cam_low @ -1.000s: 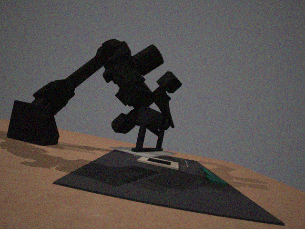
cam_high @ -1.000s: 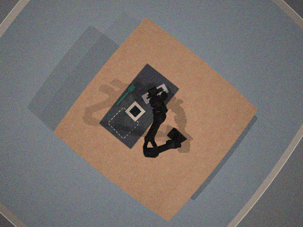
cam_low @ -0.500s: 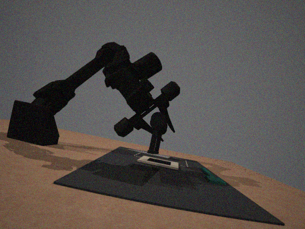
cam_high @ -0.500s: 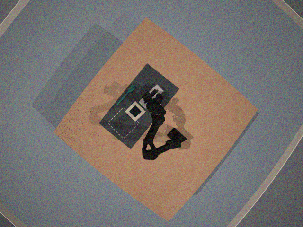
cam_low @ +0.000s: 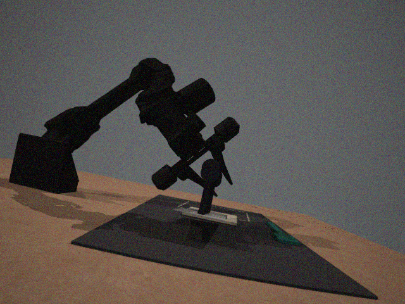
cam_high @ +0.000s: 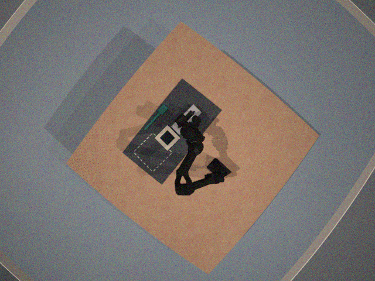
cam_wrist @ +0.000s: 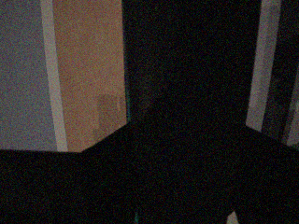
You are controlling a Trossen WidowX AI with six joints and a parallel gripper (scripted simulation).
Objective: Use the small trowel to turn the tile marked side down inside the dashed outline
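My gripper tip is 1 cm past the dark mat, 10 cm to the right of it and 9 cm above it. Also, from my gripper tip: tile: 2 cm behind, 15 cm to the left, 7 cm below; teal trowel: 13 cm ahead, 8 cm to the left, 7 cm below.
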